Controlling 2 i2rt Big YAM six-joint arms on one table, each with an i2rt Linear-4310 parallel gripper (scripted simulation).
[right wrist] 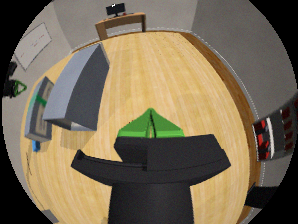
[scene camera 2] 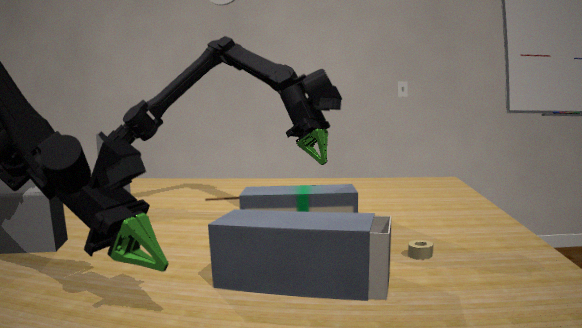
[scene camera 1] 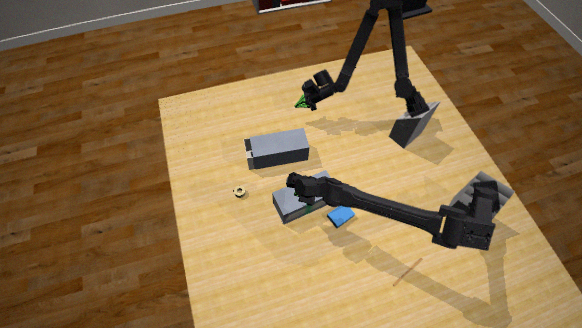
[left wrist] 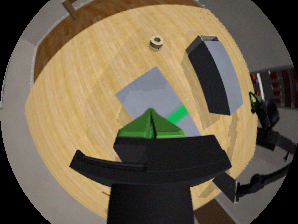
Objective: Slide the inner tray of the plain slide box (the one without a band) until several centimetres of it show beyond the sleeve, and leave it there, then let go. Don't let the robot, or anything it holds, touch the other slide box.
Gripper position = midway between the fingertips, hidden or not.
Note:
In view: the left gripper [scene camera 2: 324,163], the right gripper [scene camera 2: 166,267] and a plain grey slide box [scene camera 2: 325,255].
The plain grey slide box shows as well in the right wrist view [right wrist: 76,95], in scene camera 1 [scene camera 1: 290,146] and in the left wrist view [left wrist: 210,60]. The left gripper shows as well in the left wrist view [left wrist: 150,111]. The right gripper is seen too in the right wrist view [right wrist: 150,111].

